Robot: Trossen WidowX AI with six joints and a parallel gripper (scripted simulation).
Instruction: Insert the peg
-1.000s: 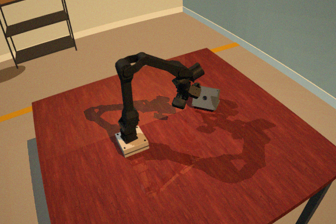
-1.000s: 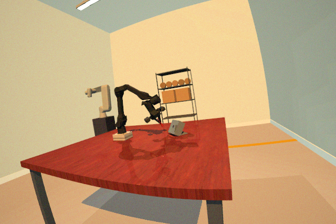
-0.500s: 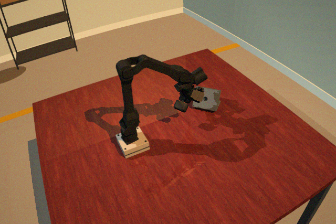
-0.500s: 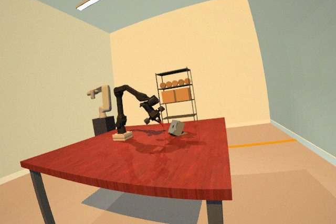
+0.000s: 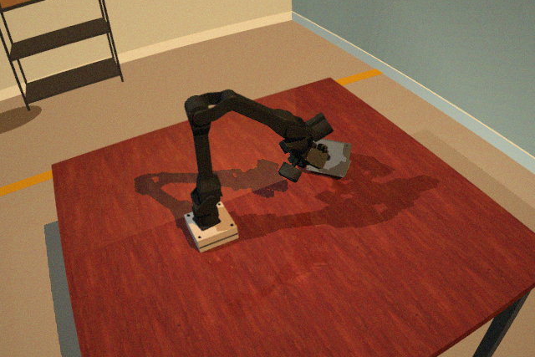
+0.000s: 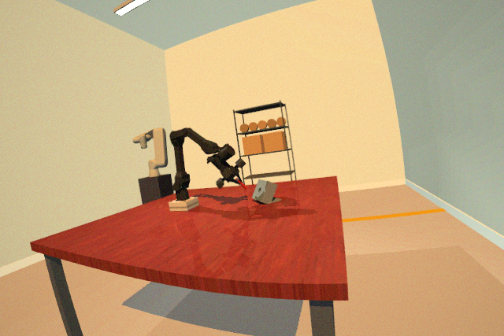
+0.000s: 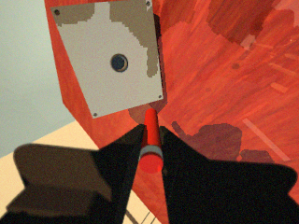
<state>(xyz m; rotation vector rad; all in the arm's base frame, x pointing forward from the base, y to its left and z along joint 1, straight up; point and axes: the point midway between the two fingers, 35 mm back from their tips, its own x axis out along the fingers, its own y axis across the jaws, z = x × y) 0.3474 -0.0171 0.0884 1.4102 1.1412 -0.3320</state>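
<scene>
The panel lies 11 cm ahead of my gripper tip, 6 cm below it and 1 cm to the left of it. The rest, counted from my gripper tip: round red peg: 1 cm to the right, 1 cm behind, 1 cm above.
</scene>
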